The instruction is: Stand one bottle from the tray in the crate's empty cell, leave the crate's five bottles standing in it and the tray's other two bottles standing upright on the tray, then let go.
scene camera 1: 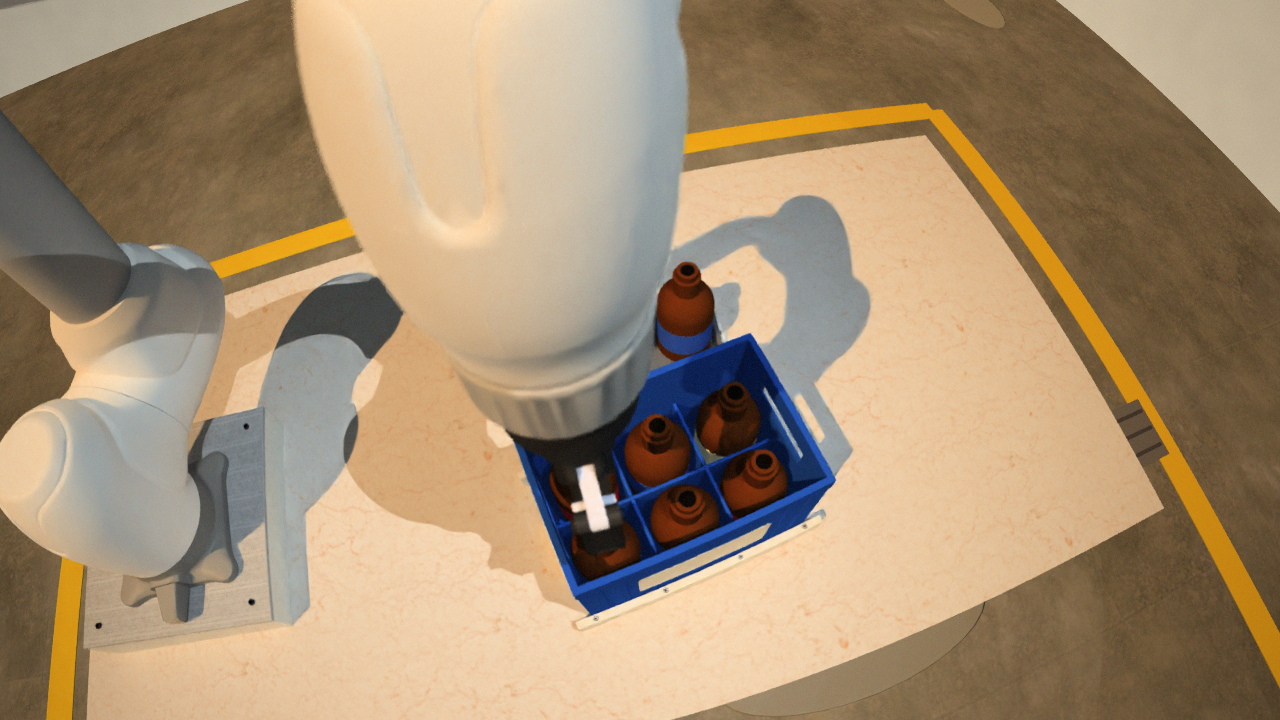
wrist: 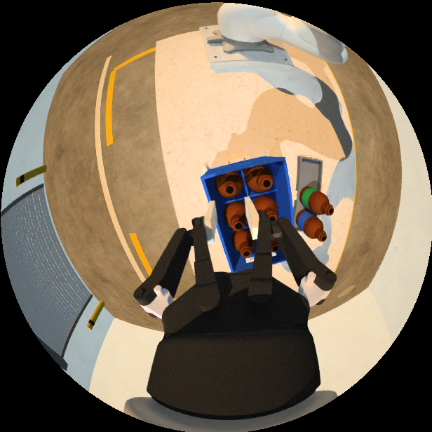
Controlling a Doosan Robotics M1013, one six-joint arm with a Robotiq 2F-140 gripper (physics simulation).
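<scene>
The blue crate holds brown bottles upright in all six cells. The corner bottle stands beside a neighbour that the gripper partly hides in the scene view. My gripper is partly open, with nothing between its fingers, above the crate's bottles. The grey tray bears a green-labelled bottle and a blue-labelled bottle, both upright. In the scene view the arm hides the green-labelled bottle and most of the tray.
A pale rail runs along the crate's near side. The robot's base plate lies left of the crate in the scene view. The tray's bottles stand close to the crate's side. The arm covers the middle of the scene view.
</scene>
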